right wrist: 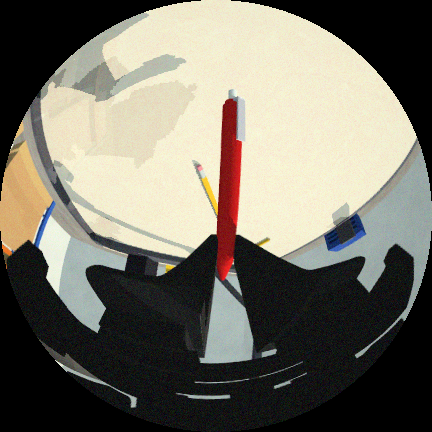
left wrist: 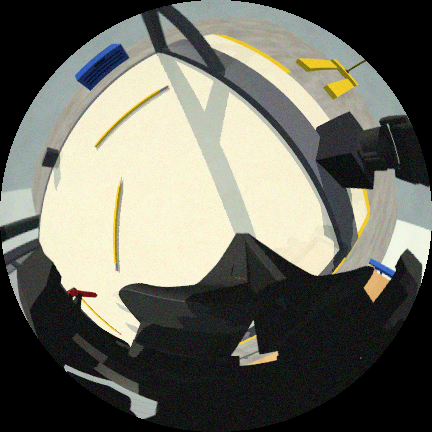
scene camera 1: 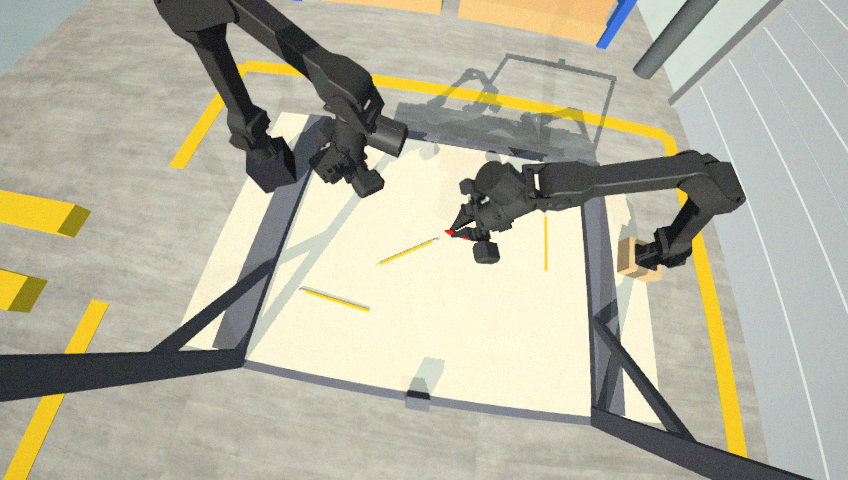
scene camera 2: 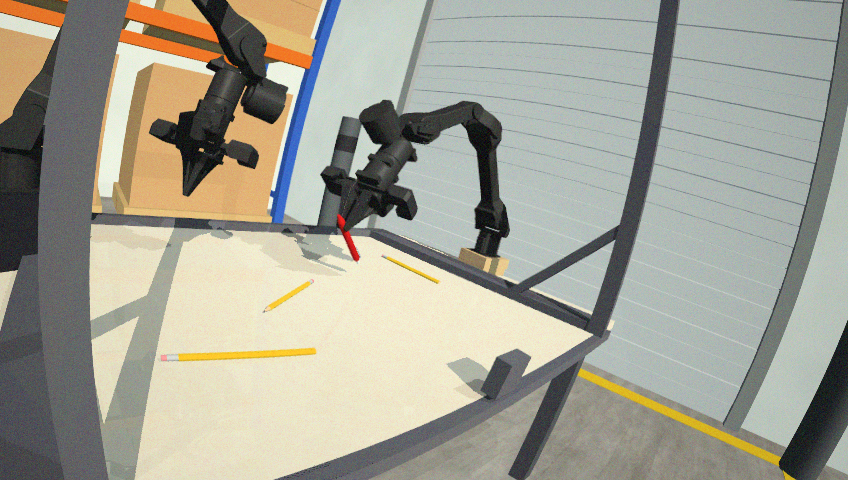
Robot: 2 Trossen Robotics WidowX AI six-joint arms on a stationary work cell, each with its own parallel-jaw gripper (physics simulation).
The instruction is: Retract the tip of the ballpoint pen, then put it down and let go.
Labels:
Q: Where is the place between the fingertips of the right gripper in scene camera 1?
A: At 451,233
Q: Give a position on a tan block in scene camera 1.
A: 626,265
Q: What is the left gripper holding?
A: Nothing.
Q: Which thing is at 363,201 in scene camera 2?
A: The right gripper.

